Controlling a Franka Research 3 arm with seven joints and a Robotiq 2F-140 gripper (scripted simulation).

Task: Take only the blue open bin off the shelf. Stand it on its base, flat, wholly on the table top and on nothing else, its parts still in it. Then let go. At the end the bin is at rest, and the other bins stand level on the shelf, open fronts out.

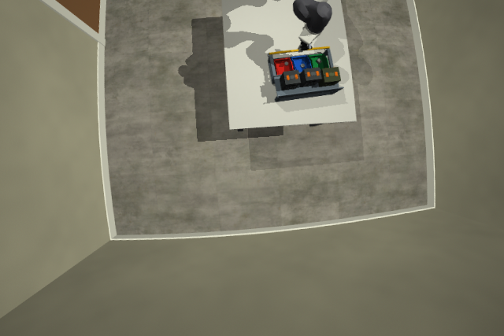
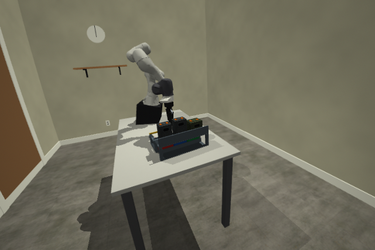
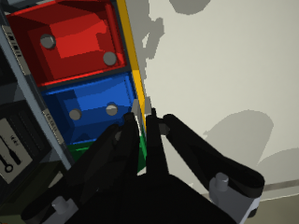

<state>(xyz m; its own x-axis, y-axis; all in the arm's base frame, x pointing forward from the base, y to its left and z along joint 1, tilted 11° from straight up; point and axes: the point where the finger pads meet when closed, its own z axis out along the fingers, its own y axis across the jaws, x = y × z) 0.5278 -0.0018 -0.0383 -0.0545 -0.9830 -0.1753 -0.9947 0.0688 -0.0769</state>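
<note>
Right now my hand is 10 cm short of the blue open bin, 7 cm above it and 1 cm to the left of it. Round my hand: red bin 12 cm to the right, 10 cm ahead, 7 cm below; yellow bar 3 cm below; green bin 11 cm to the left, 11 cm ahead, 7 cm below.
</note>
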